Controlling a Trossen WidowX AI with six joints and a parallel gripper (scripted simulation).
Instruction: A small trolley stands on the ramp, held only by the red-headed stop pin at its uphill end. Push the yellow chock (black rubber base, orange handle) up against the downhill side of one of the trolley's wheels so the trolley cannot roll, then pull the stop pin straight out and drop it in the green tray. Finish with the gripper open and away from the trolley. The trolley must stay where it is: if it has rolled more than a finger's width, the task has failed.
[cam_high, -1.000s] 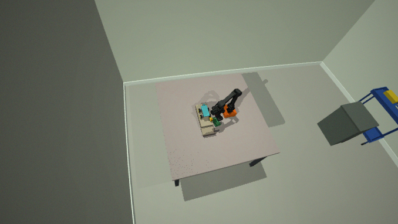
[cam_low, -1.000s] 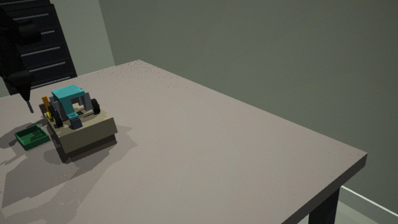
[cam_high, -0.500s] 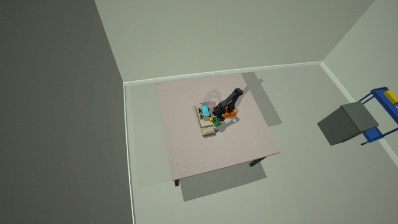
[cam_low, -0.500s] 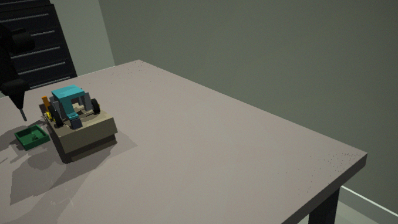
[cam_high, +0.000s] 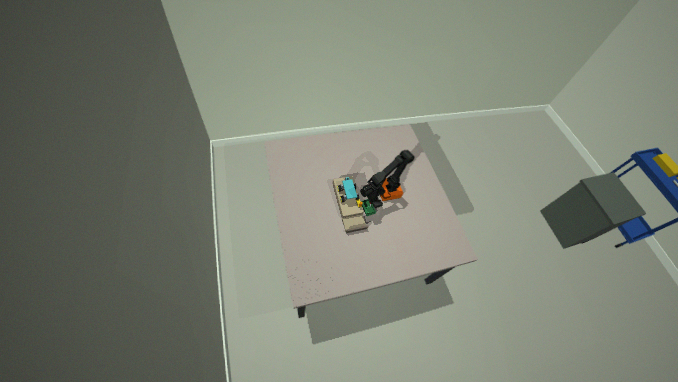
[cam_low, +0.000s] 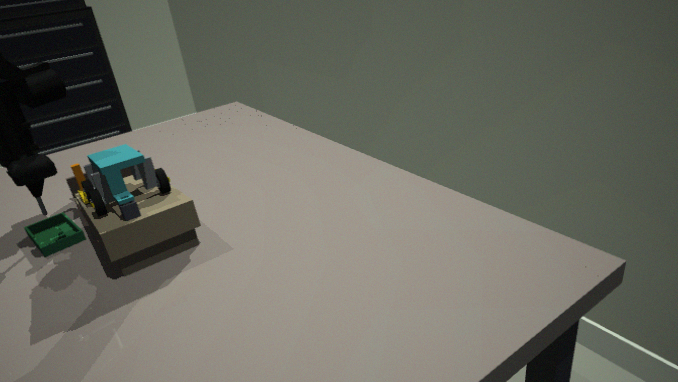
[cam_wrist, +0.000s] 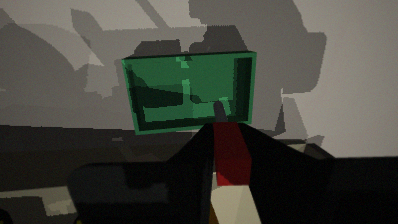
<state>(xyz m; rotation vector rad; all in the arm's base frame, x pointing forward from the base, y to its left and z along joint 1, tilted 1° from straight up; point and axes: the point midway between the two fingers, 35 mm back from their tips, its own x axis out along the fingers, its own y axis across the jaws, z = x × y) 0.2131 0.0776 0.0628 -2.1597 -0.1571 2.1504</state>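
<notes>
My gripper tip is now 7 cm short of the yellow chock, 3 cm to the left of it and 1 cm above it. Also, from my gripper tip: teal trolley 13 cm to the right, 12 cm ahead, 2 cm above; then red-headed stop pin right at my gripper tip.
</notes>
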